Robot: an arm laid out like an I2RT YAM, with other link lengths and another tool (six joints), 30 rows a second.
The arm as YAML. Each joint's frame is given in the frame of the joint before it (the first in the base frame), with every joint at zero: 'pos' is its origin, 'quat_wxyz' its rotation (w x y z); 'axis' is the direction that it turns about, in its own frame. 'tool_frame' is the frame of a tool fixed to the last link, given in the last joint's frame.
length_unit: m
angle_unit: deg
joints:
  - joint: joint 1
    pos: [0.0, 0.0, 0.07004]
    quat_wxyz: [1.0, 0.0, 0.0, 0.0]
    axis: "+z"
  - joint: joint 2
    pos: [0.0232, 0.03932, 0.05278]
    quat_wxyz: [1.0, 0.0, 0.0, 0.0]
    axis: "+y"
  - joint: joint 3
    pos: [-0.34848, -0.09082, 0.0]
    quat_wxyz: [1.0, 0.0, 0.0, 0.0]
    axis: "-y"
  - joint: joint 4
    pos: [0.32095, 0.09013, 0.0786]
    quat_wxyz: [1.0, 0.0, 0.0, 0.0]
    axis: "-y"
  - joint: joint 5
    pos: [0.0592, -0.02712, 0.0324]
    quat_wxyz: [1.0, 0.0, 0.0, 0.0]
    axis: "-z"
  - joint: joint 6
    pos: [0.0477, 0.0, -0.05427]
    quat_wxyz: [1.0, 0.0, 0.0, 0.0]
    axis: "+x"
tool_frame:
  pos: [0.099, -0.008, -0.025]
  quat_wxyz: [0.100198, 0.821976, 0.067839, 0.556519]
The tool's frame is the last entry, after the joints.
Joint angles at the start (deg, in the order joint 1, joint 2, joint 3, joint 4, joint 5, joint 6): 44.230 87.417 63.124 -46.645 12.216 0.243
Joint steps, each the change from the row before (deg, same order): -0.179 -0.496 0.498 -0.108 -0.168 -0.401; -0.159 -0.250 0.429 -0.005 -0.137 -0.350; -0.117 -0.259 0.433 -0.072 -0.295 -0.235; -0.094 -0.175 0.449 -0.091 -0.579 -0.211; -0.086 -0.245 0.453 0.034 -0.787 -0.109; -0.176 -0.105 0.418 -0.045 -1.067 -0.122; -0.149 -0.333 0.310 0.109 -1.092 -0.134; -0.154 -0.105 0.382 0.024 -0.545 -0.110; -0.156 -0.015 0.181 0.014 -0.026 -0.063; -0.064 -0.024 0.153 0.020 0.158 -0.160; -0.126 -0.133 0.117 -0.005 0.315 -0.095; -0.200 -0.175 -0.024 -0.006 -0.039 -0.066
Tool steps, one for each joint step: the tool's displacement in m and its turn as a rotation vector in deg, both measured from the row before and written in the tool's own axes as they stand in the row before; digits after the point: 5 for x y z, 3 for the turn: 0.00048 0.00257 -0.00537 -0.106 0.832 -0.011; 0.00106 0.00210 -0.00371 -0.094 0.629 -0.032; 0.00097 0.00140 -0.00384 0.091 0.630 -0.038; 0.00135 0.00047 -0.00355 0.362 0.627 -0.167; 0.00180 0.00004 -0.00411 0.547 0.875 -0.106; 0.00174 -0.00046 -0.00297 0.833 0.688 -0.205; 0.00146 -0.00057 -0.00380 0.793 0.968 -0.194; 0.00155 0.00062 -0.00281 0.350 0.597 -0.033; 0.00053 0.00134 -0.00099 -0.042 0.173 0.130; 0.00044 0.00123 -0.00098 -0.240 0.132 0.014; -0.00022 0.00197 -0.00129 -0.366 0.120 0.202; -0.00074 0.00126 -0.00061 -0.021 0.102 0.152
